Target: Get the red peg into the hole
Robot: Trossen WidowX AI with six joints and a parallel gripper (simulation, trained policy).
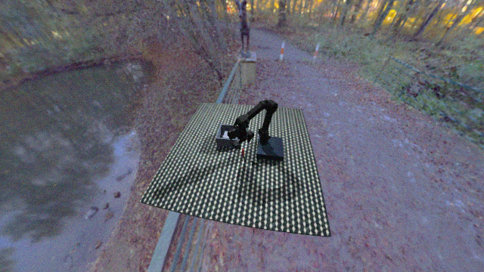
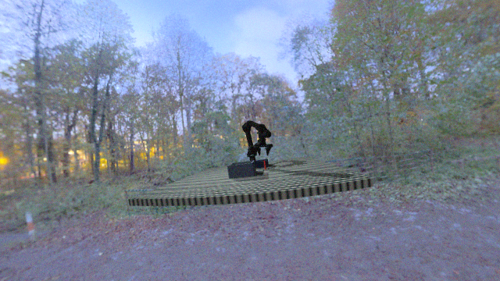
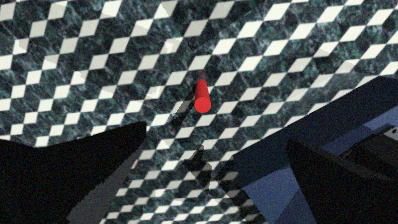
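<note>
Right now the red peg is 8 cm below my gripper tip and 1 cm ahead of it. From my gripper tip the other things lie so: box (17 cm to the right, 17 cm ahead, 10 cm below); then plate (17 cm to the right, 17 cm ahead, 8 cm below).
</note>
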